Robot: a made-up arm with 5 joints. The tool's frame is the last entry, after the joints.
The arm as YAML. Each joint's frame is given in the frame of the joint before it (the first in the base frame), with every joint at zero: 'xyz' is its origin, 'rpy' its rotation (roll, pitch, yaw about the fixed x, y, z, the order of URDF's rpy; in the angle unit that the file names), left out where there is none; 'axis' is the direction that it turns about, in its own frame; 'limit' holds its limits. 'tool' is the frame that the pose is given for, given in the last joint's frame.
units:
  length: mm
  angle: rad
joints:
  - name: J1
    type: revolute
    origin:
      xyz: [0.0, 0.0, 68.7]
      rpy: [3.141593, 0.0, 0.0]
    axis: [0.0, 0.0, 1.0]
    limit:
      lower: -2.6
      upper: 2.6
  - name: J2
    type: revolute
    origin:
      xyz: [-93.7, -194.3, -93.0]
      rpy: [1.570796, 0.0, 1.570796]
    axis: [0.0, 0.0, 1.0]
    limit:
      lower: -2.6
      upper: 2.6
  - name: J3
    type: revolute
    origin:
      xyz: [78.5, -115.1, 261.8]
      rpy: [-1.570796, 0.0, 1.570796]
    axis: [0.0, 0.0, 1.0]
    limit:
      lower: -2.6
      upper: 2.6
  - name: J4
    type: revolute
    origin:
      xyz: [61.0, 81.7, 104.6]
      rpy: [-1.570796, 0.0, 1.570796]
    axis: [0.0, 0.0, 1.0]
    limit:
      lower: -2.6
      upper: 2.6
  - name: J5
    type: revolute
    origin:
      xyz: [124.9, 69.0, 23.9]
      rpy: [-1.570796, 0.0, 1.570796]
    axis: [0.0, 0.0, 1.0]
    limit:
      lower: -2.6
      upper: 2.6
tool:
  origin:
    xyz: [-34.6, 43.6, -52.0]
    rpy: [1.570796, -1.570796, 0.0]
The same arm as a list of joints. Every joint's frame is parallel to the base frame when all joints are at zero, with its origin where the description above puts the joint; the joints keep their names.
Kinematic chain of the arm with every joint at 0, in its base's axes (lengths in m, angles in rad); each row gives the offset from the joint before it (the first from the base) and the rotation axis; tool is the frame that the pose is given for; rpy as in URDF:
J1: xyz 0.0000 0.0000 0.0687 axis -z
J2: xyz -0.0937 0.1943 0.0930 axis +x
J3: xyz 0.2618 -0.0785 0.1151 axis +y
J4: xyz -0.0817 0.1046 -0.0610 axis +z
J5: xyz -0.1249 -0.0690 0.0239 axis +x
tool: xyz -0.0520 0.0346 -0.0436 rpy 0.0000 0.0000 0.0000
Joint limits (rad, base to tool): -2.6000..2.6000 -2.6000..2.6000 -2.6000..2.6000 -2.6000..2.6000 -2.6000..2.6000

